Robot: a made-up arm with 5 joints.
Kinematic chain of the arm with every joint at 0, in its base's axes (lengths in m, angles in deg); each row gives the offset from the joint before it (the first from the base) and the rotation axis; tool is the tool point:
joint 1: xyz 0 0 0.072 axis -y
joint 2: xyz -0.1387 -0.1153 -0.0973 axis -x
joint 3: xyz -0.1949 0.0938 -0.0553 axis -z
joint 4: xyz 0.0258 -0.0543 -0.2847 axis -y
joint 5: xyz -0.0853 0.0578 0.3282 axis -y
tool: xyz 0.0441 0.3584 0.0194
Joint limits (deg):
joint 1: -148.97..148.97
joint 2: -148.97..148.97
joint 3: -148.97..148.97
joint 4: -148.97..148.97
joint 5: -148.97..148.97
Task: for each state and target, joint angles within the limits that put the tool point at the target. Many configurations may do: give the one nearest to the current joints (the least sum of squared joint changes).
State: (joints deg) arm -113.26 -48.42 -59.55 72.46 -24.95
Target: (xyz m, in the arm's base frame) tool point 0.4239 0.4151 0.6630
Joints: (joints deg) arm -128.59 -56.30 -18.47 95.46 -28.70
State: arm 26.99 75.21 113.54 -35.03 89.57
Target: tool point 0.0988 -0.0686 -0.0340
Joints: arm 32.89 87.37 98.62 -11.26 94.69
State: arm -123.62 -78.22 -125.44 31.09 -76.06
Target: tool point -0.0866 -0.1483 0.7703
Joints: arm -117.05 -49.02 -112.98 43.96 -76.30
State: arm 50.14 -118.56 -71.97 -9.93 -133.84
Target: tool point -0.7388 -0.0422 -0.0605
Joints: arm 15.15 -117.07 -58.38 28.16 -139.33
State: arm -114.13 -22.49 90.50 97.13 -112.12
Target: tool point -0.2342 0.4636 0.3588
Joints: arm -129.99 -21.86 71.03 98.06 -112.69
